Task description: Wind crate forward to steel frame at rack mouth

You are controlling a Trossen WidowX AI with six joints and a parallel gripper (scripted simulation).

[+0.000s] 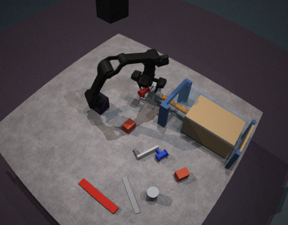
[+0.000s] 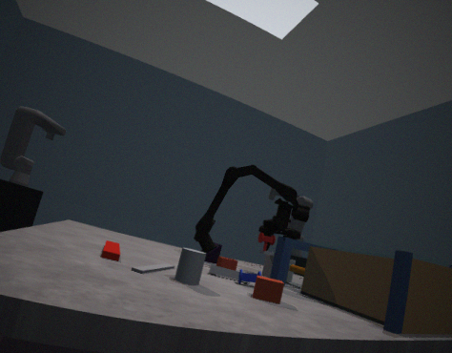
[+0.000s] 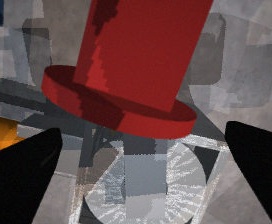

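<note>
Now: gripper tip 10 mm short of the winch handle with red knob and 20 mm to the left of it. Also, from my gripper tip: blue t-shaped piece 300 mm ahead, 200 mm to the right, 80 mm below; then grey strip 350 mm ahead, 460 mm to the right, 100 mm below; then grey winch 30 mm behind, 30 mm to the left, 70 mm below.
</note>
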